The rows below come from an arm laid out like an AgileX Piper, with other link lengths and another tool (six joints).
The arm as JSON. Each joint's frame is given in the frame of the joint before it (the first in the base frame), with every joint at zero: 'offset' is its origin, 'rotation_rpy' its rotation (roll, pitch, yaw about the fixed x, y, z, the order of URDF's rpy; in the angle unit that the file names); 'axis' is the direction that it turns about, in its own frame. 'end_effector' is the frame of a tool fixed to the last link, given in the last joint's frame.
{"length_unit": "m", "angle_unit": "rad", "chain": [
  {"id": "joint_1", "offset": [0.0, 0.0, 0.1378], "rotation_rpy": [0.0, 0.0, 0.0], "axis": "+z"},
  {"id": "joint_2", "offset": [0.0, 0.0, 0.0], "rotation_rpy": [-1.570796, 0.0, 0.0], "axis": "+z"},
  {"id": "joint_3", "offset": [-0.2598, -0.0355, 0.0], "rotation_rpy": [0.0, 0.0, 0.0], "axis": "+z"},
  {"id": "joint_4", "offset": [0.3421, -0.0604, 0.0], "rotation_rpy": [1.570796, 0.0, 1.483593], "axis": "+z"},
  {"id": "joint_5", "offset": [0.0, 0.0, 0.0], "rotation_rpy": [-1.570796, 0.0, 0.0], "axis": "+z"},
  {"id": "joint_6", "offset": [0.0, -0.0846, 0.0], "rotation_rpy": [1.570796, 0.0, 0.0], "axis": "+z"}
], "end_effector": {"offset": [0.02, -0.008, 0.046], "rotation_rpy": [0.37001, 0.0, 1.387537]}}
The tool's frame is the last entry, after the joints.
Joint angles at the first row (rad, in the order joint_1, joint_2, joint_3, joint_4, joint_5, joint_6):
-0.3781 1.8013 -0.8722 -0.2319 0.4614 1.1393
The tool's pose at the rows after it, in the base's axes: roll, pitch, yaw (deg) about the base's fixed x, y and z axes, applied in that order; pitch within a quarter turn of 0, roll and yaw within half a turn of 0; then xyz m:
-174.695, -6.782, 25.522, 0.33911, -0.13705, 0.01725
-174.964, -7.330, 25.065, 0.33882, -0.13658, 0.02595
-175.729, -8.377, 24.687, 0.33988, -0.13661, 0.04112
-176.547, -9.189, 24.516, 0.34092, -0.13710, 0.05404
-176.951, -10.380, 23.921, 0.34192, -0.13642, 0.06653
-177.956, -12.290, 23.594, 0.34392, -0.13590, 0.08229
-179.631, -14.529, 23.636, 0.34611, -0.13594, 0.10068
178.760, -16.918, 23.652, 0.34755, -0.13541, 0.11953
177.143, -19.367, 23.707, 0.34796, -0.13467, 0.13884
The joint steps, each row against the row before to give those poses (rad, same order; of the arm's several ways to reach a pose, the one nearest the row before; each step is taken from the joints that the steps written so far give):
0.0000 -0.0109 0.0011 0.0010 0.0047 0.0001
0.0000 -0.0288 0.0056 0.0089 0.0136 -0.0001
0.0000 -0.0451 0.0031 0.0114 0.0200 -0.0028
0.0000 -0.0363 0.0000 0.0039 0.0166 0.0000
0.0000 -0.0351 0.0000 0.0169 0.0158 -0.0019
0.0000 -0.0437 0.0004 0.0173 0.0075 -0.0030
0.0000 -0.0497 0.0000 0.0099 0.0021 0.0000
0.0000 -0.0508 -0.0001 0.0129 0.0023 0.0000
-0.0006 -0.0521 0.0001 0.0136 0.0030 0.0000

